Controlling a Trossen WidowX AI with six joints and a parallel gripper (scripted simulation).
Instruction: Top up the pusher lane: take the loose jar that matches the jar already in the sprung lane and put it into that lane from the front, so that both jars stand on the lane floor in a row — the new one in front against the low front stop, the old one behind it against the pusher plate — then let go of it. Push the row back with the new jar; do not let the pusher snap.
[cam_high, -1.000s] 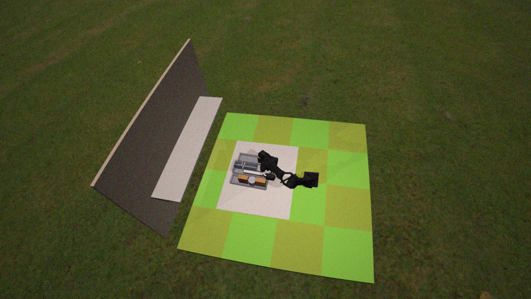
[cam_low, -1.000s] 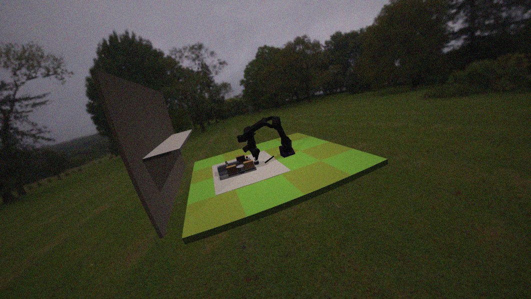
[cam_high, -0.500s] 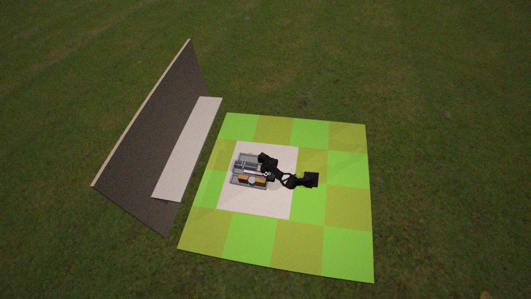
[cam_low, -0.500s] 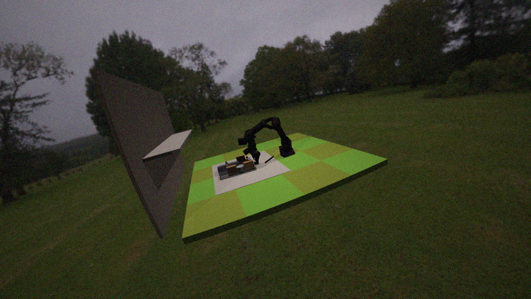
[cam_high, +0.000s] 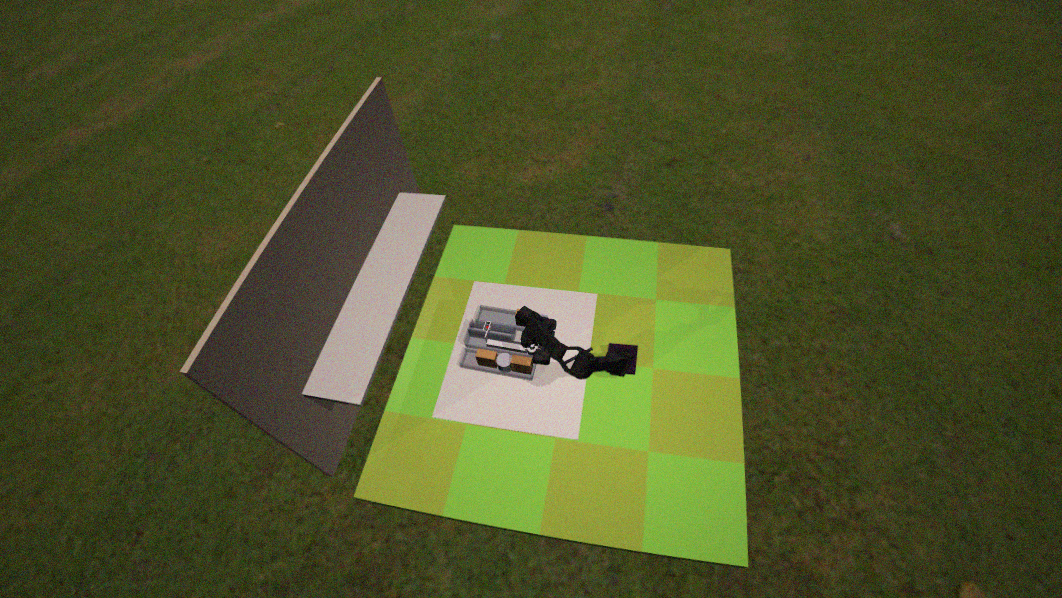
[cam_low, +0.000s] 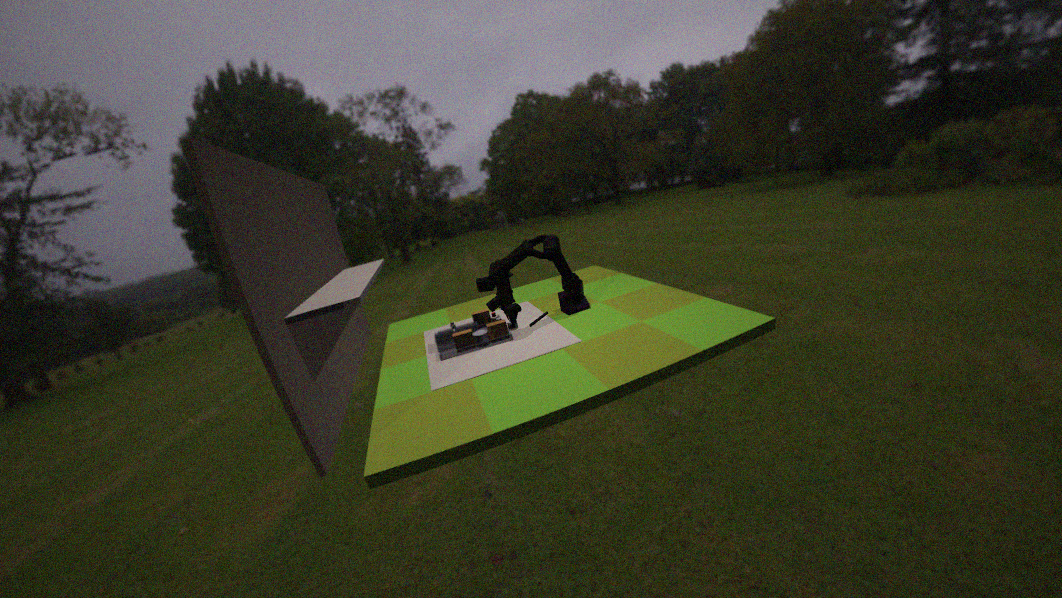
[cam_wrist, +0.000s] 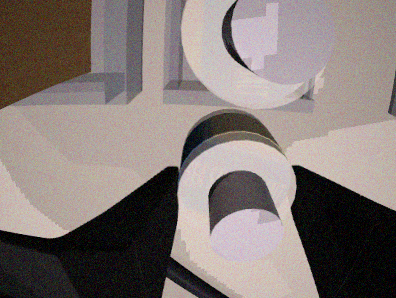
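My gripper tip is 15 cm short of the grey round tin, 6 cm to the right of it and 1 cm below it. Also, from my gripper tip: thin black rod: 12 cm behind, 2 cm below, 1 cm to the left; grey sprung lane: 20 cm ahead, 5 cm to the right; pusher plate: 16 cm ahead, 5 cm to the right, 3 cm above.
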